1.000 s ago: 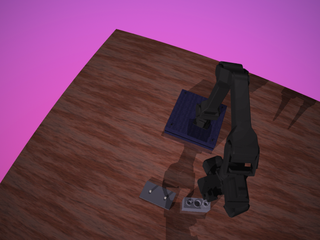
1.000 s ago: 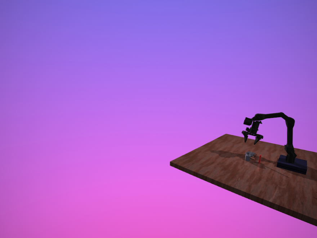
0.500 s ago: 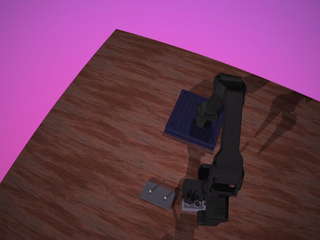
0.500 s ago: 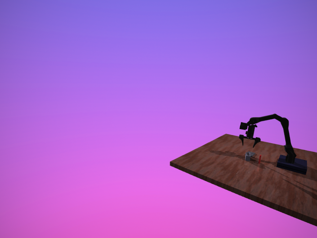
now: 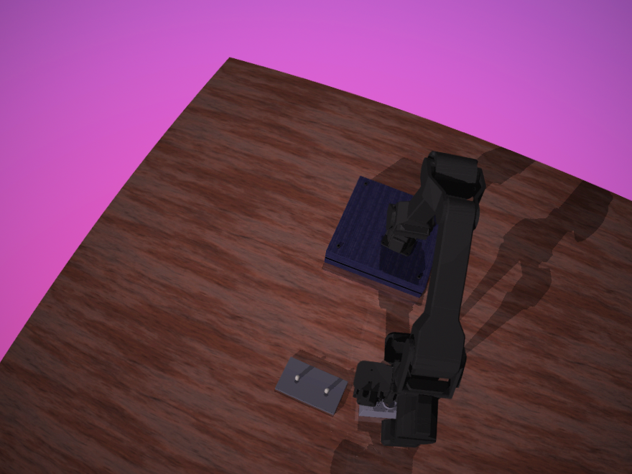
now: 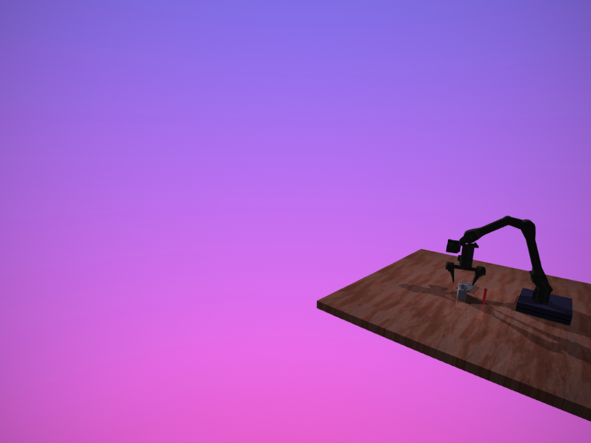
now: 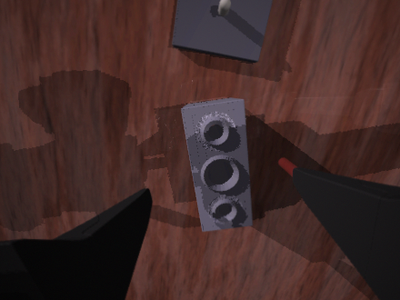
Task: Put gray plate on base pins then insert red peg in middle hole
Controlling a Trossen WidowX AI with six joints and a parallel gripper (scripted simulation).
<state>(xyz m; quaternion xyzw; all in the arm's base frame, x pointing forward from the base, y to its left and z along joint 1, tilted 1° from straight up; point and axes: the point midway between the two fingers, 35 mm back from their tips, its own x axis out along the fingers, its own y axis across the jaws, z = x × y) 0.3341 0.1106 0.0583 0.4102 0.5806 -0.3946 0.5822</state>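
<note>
Right now my gripper tip is 3 cm above the gray plate. Round my gripper tip: red peg: 11 cm behind, 3 cm below, 2 cm to the left.
</note>
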